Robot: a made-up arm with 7 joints.
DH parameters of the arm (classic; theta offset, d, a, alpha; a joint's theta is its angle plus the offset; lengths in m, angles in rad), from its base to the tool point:
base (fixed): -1.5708 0 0.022 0
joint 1: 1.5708 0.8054 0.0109 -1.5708
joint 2: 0 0.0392 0.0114 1.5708
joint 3: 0 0.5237 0.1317 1.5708
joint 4: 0 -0.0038 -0.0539 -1.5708
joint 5: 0 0.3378 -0.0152 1.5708
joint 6: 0 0.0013 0.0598 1.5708
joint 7: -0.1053 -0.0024 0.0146 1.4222
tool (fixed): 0.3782 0.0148 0 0
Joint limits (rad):
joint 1: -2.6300..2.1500
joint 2: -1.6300..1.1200
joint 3: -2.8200..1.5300
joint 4: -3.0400..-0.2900
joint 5: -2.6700..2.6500
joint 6: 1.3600..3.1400
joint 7: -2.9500..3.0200
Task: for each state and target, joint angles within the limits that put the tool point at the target. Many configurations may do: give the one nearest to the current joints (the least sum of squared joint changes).
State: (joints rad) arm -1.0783 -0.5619 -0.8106 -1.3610 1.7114 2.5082 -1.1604
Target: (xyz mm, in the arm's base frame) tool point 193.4 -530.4 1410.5
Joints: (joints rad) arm -0.7765 0.1011 -0.4712 -1.3963 1.7005 2.4474 -1.1560
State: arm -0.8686 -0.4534 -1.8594 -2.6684 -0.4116 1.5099 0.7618
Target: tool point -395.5 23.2 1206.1
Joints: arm -1.0431 0.2597 -2.3702 -2.2172 -0.3967 1.5257 0.7825
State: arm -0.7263 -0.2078 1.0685 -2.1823 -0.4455 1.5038 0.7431
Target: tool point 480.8 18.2 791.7
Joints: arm -0.6307 0.6239 0.7542 -2.6017 -0.4447 1.4473 0.7577
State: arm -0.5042 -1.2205 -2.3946 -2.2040 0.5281 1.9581 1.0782
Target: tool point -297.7 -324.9 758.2
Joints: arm -0.1344 -1.0830 -1.9629 -2.5979 0.5163 1.8516 1.0686
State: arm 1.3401 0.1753 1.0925 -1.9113 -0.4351 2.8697 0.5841
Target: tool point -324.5 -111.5 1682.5
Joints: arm 1.6594 -0.3022 0.9216 -0.9155 -0.2817 2.7091 0.6422
